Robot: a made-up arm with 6 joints.
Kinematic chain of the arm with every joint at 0, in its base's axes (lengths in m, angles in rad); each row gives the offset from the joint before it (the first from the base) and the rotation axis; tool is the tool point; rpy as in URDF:
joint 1: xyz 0 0 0.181 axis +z
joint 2: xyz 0 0 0 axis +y
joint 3: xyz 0.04 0 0.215 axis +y
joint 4: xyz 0.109 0 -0.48 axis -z
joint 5: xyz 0 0 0 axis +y
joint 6: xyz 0.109 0 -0.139 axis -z
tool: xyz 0 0 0 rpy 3.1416 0 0
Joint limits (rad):
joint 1: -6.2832..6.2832
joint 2: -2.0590..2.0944
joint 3: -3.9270..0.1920
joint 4: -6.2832..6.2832
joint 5: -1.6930..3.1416
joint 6: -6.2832..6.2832
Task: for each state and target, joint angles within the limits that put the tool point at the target. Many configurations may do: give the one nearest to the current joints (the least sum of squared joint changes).
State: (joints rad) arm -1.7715 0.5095 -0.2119 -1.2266 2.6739 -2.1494
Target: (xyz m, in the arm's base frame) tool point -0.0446 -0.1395 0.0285
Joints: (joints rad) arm -1.2458 0.3246 -0.2323 -0.9213 3.1416 -2.1494
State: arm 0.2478 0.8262 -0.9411 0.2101 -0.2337 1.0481
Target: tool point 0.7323 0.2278 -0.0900
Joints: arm 0.3238 1.0615 -1.7455 0.1550 -0.0113 1.0481
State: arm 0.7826 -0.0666 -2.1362 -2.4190 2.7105 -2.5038
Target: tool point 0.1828 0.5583 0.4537
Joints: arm 1.4168 0.4785 -1.7414 -2.4780 2.7450 -2.5038
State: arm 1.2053 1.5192 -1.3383 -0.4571 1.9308 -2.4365
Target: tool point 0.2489 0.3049 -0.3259
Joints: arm 1.1062 1.2969 -1.6532 -0.5607 1.8192 -2.4365
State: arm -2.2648 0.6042 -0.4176 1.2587 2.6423 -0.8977
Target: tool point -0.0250 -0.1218 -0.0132
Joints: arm -2.6114 0.6544 -0.3178 0.9121 3.0835 -0.8977
